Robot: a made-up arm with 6 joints.
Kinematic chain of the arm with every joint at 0, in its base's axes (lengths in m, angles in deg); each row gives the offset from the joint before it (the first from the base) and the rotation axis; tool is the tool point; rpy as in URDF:
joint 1: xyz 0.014 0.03 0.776 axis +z
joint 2: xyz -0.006 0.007 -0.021 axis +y
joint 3: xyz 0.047 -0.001 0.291 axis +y
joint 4: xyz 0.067 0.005 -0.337 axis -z
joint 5: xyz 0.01 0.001 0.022 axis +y
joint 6: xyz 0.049 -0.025 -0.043 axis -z
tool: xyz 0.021 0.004 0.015 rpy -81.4 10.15 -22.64
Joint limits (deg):
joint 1: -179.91..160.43
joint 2: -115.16..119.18
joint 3: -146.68..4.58
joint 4: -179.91..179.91
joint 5: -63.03..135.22
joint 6: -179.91..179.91
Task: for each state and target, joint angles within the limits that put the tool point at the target. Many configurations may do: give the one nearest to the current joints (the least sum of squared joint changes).
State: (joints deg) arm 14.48 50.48 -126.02 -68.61 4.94 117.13
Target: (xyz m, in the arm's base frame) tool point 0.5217 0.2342 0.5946
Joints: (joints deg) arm 16.99 63.54 -91.12 -72.98 2.29 119.08
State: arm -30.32 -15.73 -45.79 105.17 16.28 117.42
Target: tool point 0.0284 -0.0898 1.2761
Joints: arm -62.97 -34.26 -97.57 84.84 11.49 110.88
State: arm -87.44 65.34 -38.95 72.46 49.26 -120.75
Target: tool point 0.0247 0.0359 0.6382
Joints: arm -90.28 54.93 1.39 75.59 66.09 -126.46
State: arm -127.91 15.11 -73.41 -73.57 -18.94 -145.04
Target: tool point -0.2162 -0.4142 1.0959
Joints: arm -122.51 25.14 -114.89 -67.24 -9.67 -148.44
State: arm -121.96 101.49 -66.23 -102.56 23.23 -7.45
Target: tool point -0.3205 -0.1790 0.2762
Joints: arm -156.79 102.72 -108.75 -93.34 37.52 -3.51
